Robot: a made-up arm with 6 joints.
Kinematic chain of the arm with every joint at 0, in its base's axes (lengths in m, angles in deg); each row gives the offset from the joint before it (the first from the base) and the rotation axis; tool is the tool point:
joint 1: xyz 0 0 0.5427 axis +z
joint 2: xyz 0.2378 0 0 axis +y
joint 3: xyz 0 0 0.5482 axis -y
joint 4: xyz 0 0 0.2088 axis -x
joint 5: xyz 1.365 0 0 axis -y
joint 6: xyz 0.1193 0 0 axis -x
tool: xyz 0 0 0
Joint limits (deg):
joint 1: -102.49..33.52
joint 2: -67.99..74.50
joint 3: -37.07..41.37
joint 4: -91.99..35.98
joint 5: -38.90..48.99
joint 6: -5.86..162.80
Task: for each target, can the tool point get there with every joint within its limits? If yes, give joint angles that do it. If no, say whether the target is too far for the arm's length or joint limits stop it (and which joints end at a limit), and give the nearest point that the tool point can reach.
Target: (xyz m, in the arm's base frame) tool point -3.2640 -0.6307 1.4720
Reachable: no: too far | nearest point -1.0121 -0.1956 2.0108 | short by 2.356 m
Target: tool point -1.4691 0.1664 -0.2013
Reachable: no: joint limits stop it (at a limit: joint 1, joint 2, joint 3, joint 4, joint 5) | nearest point -0.1801 -0.3972 -0.7286 | short by 1.502 m
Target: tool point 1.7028 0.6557 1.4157
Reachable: yes | joints 20.87 13.59 19.05 -33.97 -5.20 50.58
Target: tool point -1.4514 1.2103 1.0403
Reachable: no: joint limits stop it (at a limit: joint 2, joint 3, joint 5) | nearest point -0.7917 0.6602 2.0108 | short by 1.296 m
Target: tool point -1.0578 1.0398 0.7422
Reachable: no: joint limits stop it (at a limit: joint 2, joint 3, joint 5) | nearest point -0.7351 0.7226 2.0108 | short by 1.347 m
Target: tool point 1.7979 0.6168 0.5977
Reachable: yes | joints 18.96 24.88 -0.34 -31.22 0.77 75.47
